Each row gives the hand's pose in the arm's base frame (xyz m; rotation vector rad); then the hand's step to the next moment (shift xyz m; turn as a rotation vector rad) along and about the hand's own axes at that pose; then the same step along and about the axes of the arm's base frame.
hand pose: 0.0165 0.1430 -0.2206 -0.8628 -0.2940 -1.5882
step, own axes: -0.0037 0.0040 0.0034 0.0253 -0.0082 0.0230
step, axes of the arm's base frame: 0.0049 0.0040 -0.0013 0.0011 -0.0025 0.0351
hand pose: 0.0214 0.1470 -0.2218 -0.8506 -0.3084 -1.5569
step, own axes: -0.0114 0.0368 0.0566 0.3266 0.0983 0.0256
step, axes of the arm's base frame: 0.0531 0.0377 0.0212 0.1161 -0.2449 0.2086
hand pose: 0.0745 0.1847 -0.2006 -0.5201 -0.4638 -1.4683
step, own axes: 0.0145 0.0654 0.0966 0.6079 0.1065 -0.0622
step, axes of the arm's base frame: 0.0680 0.0475 0.0833 0.1376 -0.5233 0.3033
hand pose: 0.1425 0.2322 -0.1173 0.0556 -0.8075 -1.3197
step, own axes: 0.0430 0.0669 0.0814 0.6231 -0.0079 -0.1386
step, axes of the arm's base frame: 0.0119 0.0143 0.1123 0.0847 -0.6000 0.2010
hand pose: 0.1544 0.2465 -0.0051 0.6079 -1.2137 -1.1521
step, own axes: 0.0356 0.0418 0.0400 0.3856 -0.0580 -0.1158
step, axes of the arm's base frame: -0.0250 -0.0098 0.0624 0.0618 -0.3960 0.0694
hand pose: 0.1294 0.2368 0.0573 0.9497 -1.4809 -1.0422
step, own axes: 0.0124 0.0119 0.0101 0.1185 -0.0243 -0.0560
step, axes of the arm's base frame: -0.0122 -0.0068 0.0142 0.0394 -0.1262 0.0168
